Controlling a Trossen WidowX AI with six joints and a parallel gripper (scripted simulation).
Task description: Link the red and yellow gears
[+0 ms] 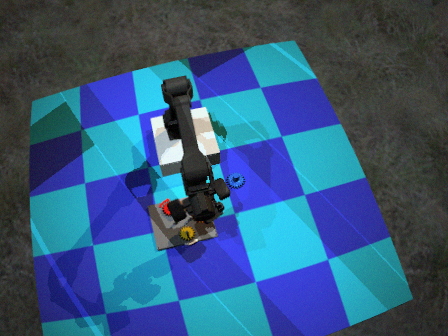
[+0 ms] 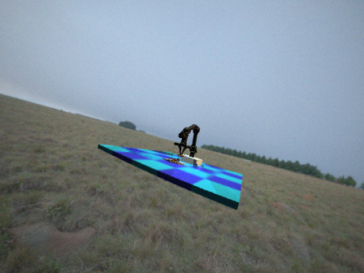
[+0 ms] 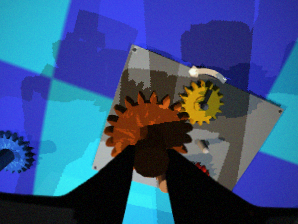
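The red gear is 8 cm behind my gripper tip, 9 cm to the right of it and 9 cm below it. The rest, counted from my gripper tip: orange gear (1 cm below); then red arrow (12 cm behind, 10 cm to the right, 10 cm below); then white arrow (5 cm ahead, 6 cm to the right, 10 cm below).
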